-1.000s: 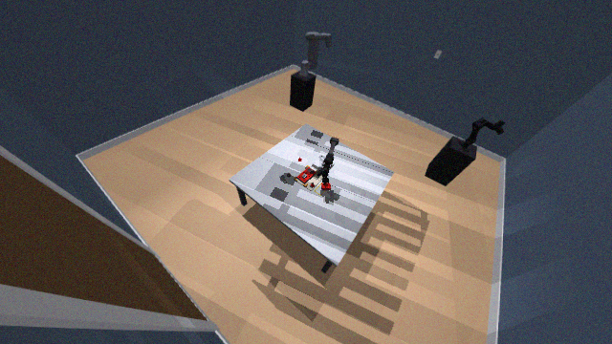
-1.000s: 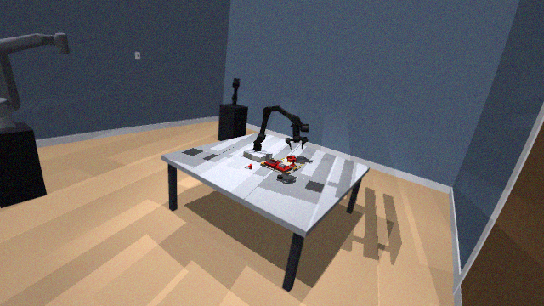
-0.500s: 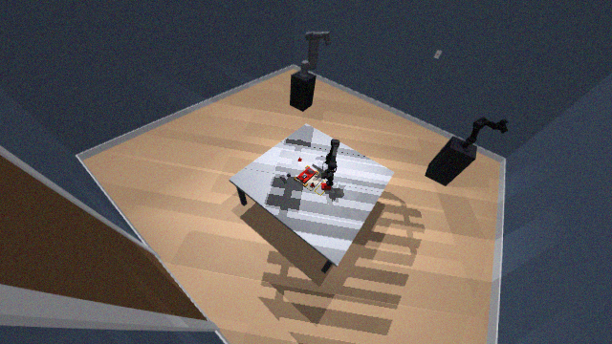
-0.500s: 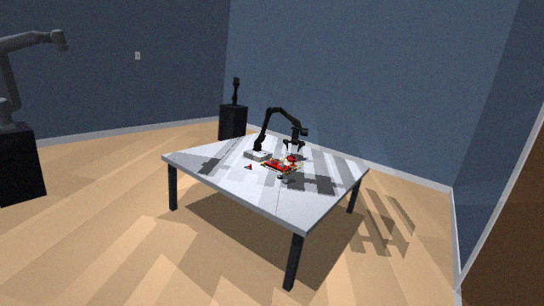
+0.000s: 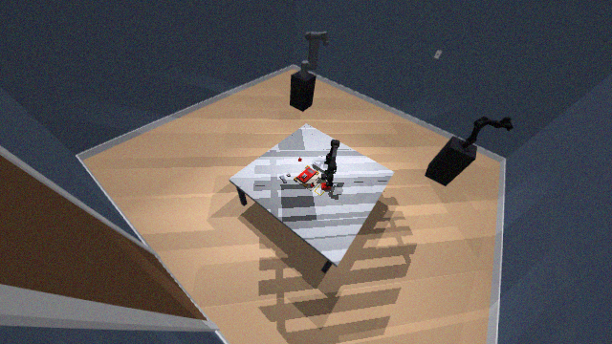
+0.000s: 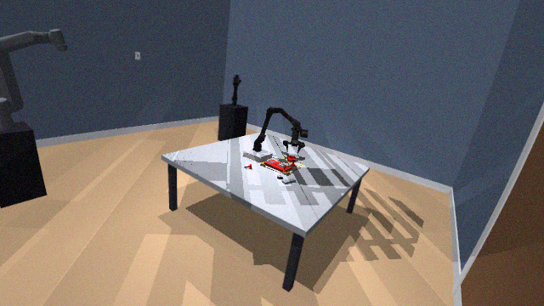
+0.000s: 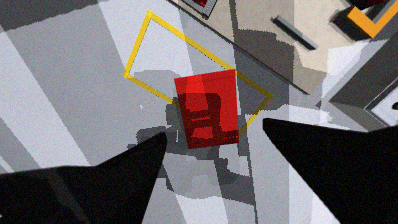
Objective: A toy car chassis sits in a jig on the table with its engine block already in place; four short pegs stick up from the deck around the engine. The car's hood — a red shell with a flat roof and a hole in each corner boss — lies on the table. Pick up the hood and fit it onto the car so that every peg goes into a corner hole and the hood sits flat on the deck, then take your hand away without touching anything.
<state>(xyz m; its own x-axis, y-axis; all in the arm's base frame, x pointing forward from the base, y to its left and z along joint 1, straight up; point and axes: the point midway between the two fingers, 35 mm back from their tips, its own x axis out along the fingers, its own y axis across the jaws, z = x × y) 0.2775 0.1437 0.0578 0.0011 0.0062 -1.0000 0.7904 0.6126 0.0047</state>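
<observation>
My gripper tip is 50 mm above the red hood. The rest, counted from my gripper tip: wheel (390 mm to the right, 120 mm ahead, 60 mm below); then beige jig (210 mm to the right, 60 mm below, 20 mm ahead).
</observation>
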